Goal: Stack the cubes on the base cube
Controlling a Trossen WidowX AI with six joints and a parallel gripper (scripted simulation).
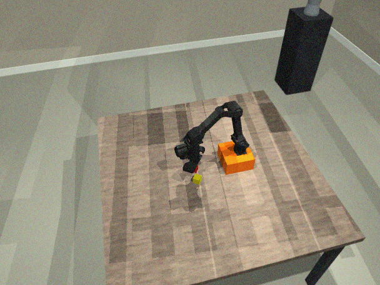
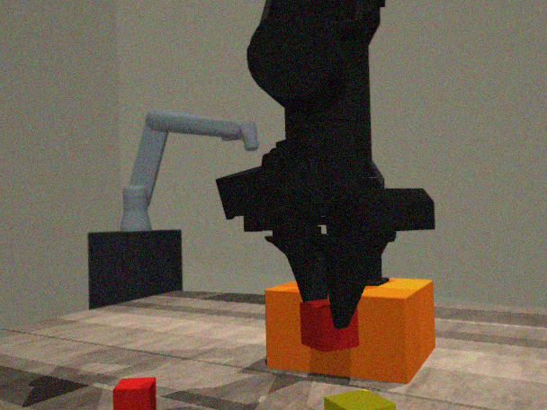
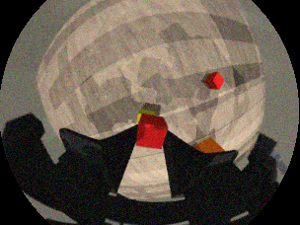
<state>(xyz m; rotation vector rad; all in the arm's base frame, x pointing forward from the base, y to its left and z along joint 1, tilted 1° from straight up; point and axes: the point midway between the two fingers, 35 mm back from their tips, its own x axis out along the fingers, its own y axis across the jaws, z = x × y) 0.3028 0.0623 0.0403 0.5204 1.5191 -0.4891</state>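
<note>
Right now the red cube is 200 mm to the right of my gripper tip and 80 mm below it.
</note>
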